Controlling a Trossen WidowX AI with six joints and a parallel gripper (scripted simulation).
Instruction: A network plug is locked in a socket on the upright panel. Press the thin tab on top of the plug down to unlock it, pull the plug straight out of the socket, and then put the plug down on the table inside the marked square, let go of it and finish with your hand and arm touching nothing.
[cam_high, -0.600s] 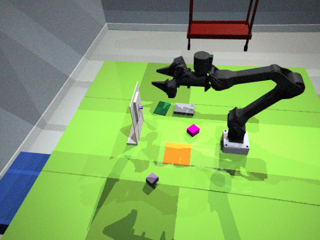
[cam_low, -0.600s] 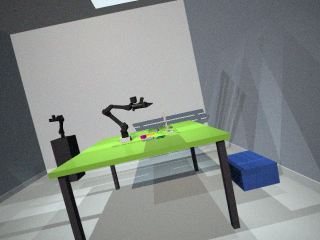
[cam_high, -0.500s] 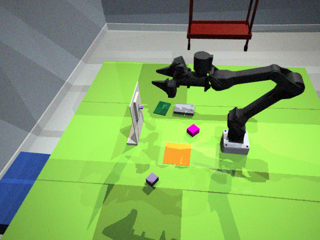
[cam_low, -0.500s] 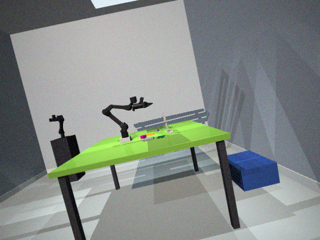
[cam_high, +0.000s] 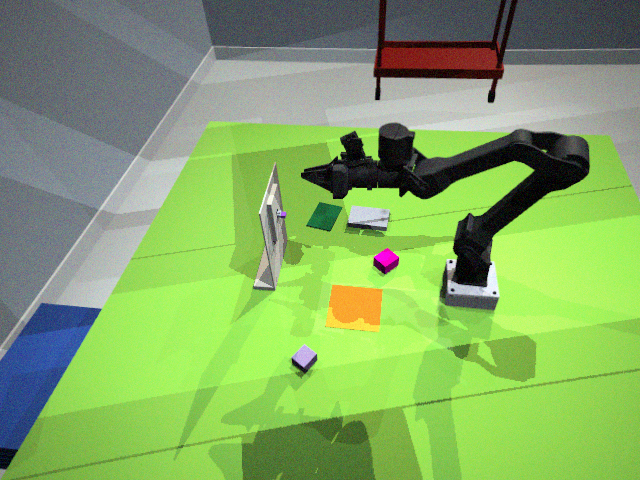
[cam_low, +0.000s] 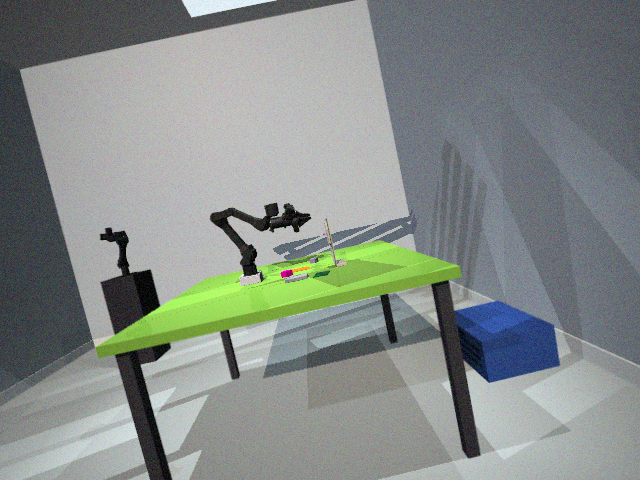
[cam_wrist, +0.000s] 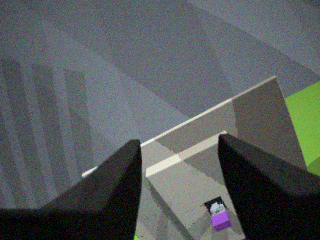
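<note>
My gripper tip is 6 cm short of the purple plug, 2 cm to the right of it and 11 cm above it. The rest, counted from my gripper tip: upright white panel (8 cm ahead, 2 cm to the left, 17 cm below); magenta cube (19 cm behind, 2 cm to the right, 27 cm below); green patch (17 cm to the right, 28 cm below).
</note>
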